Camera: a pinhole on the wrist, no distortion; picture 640 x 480 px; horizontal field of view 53.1 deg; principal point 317.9 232.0 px. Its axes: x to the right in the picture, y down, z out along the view. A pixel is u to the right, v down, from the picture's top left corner.
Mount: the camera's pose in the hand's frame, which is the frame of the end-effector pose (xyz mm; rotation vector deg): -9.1 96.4 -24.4 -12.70 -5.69 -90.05
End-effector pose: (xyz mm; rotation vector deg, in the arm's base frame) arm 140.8 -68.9 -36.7 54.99 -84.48 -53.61
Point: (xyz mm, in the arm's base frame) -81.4 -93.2 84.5
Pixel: 381.7 432.8
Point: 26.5 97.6 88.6
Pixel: outside the picture
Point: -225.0 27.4 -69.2
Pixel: 567.4 73.9
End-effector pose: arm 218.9 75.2 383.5 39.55 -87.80 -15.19
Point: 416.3 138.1 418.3
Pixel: behind the camera
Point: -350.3 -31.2 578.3
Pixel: 363.9 395.0
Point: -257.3 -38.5 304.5
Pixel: 596.0 158.2
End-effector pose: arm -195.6 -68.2 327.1 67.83 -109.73 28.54
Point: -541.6 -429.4 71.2
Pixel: 437.0 276.3
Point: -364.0 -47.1 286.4
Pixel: 127.2 202.0
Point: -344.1 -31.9 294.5
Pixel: 104.3 161.7
